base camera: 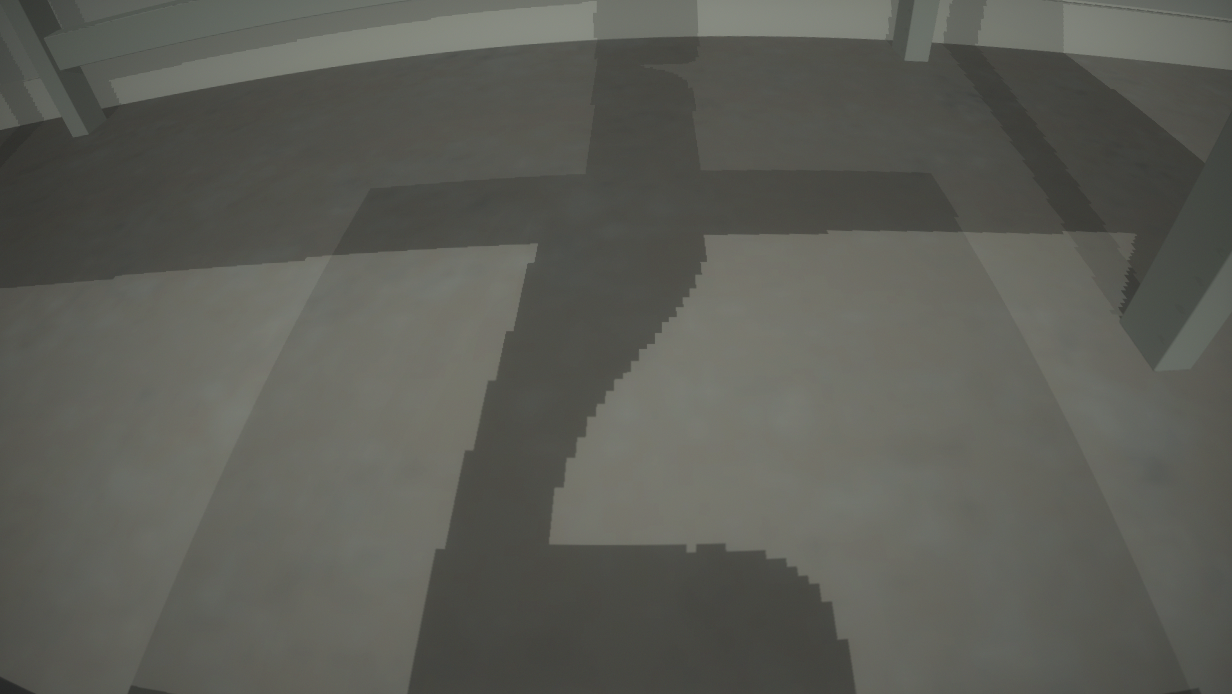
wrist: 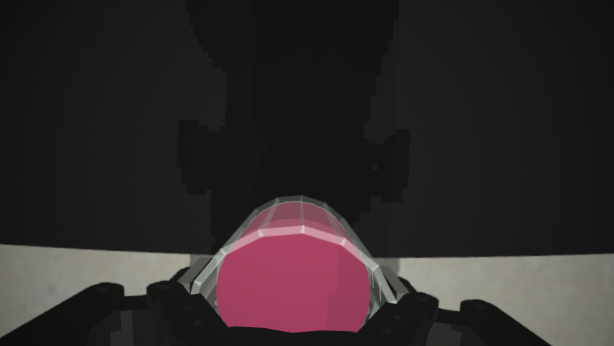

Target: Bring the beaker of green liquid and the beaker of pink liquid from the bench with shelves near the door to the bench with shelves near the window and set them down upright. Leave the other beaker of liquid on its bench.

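The beaker of pink liquid (wrist: 295, 280) is between the fingers at the bottom middle of the wrist view, seen from above and upright. My gripper (wrist: 293, 283) is shut on it, one finger on each side. Beneath it is a dark, almost black bench top (wrist: 500, 150), whose edge runs across the lower part of the wrist view near the beaker. Whether the beaker touches that top cannot be told. The beaker of green liquid and the other beaker of liquid do not show in either view.
In the base camera view, a pale grey-green bench leg (base camera: 1185, 258) stands close at the right. Another leg (base camera: 920, 30) stands at the back right, and one (base camera: 64, 94) at the back left with a crossbar (base camera: 172, 32). Shadows lie on the floor (base camera: 775, 387); a pale wall base runs behind.
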